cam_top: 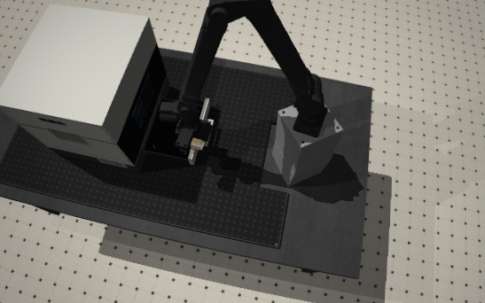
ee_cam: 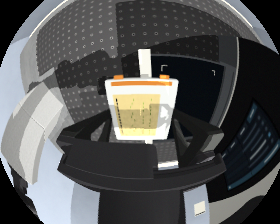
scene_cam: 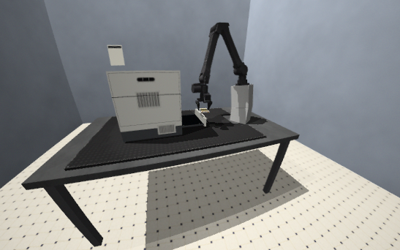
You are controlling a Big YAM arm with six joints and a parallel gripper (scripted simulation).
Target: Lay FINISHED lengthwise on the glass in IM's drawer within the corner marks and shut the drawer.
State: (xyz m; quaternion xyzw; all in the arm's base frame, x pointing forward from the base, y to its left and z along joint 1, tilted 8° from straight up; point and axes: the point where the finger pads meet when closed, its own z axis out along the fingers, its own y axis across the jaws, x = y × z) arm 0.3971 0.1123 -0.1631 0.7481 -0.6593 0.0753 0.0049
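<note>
My gripper is now 130 mm short of the imager drawer, 100 mm above it and 40 mm to the left of it. From my hand the other things lie so: finished cassette (10 mm to the left, 10 mm below).
</note>
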